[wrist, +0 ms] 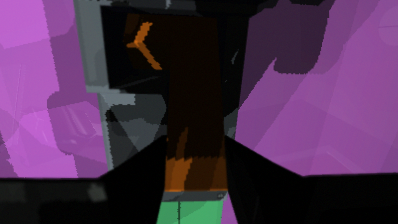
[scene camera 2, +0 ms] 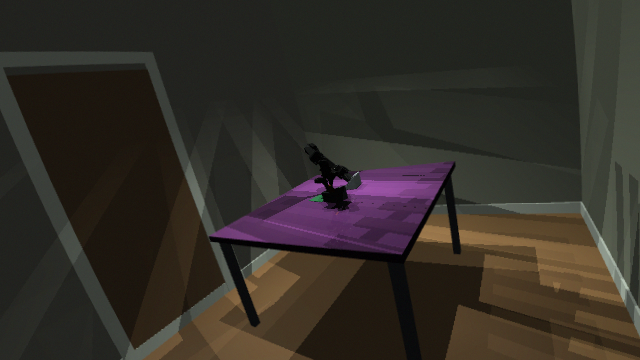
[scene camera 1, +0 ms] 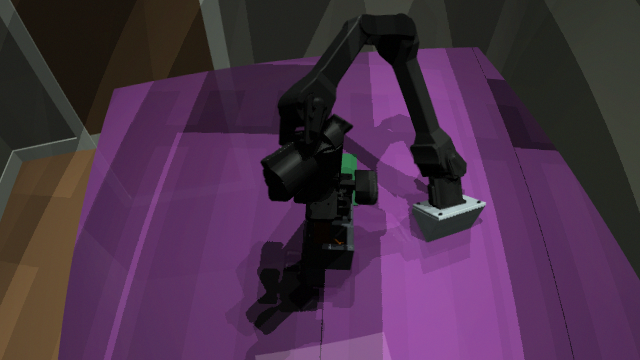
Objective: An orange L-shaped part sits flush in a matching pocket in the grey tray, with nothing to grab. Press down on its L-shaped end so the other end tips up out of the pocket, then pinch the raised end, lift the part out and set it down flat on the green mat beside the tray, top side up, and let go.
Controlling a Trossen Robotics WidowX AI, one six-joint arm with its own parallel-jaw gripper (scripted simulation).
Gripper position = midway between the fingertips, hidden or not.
Note:
The gripper (scene camera 1: pixel 322 210) carries an orange L-shaped part.
The gripper also shows in the wrist view (wrist: pixel 194 142).

